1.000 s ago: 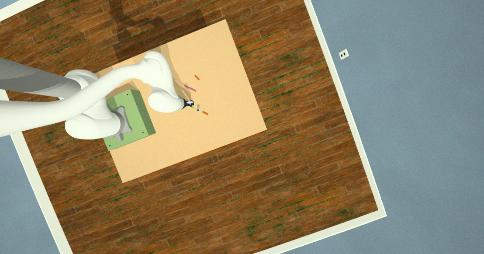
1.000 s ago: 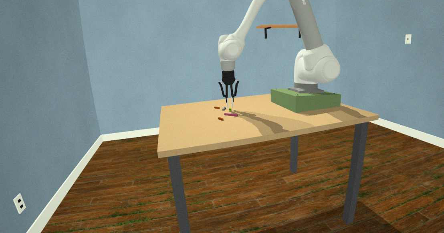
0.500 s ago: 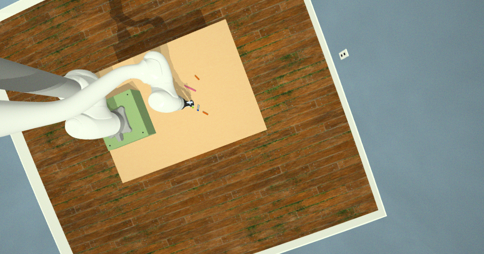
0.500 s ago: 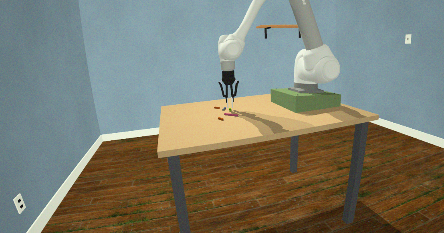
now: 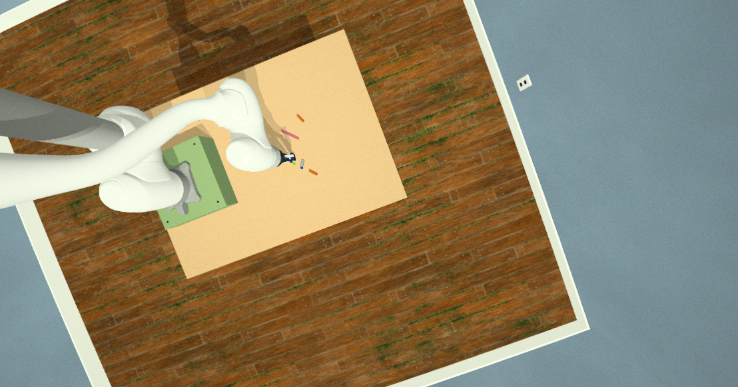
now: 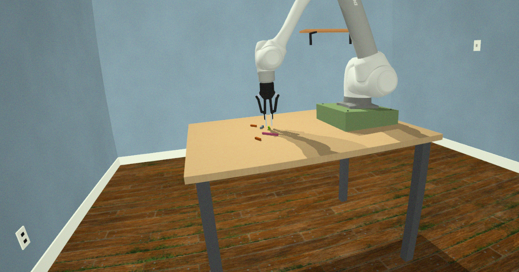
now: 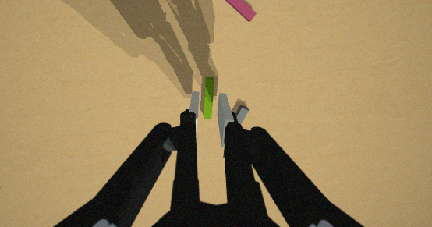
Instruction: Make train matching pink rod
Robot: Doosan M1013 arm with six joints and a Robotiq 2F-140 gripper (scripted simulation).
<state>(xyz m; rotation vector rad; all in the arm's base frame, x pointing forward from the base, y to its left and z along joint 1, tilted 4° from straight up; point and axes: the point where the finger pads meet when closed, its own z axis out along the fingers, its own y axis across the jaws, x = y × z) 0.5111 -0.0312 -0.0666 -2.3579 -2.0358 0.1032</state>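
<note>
Right now the lime rod is 50 mm below my hand. From my hand the other things lie so: blue rod (30 mm ahead, 50 mm to the right, 50 mm below); grey rod (40 mm ahead, 30 mm to the right, 50 mm below); pink rod (20 mm ahead, 120 mm to the left, 50 mm below).
</note>
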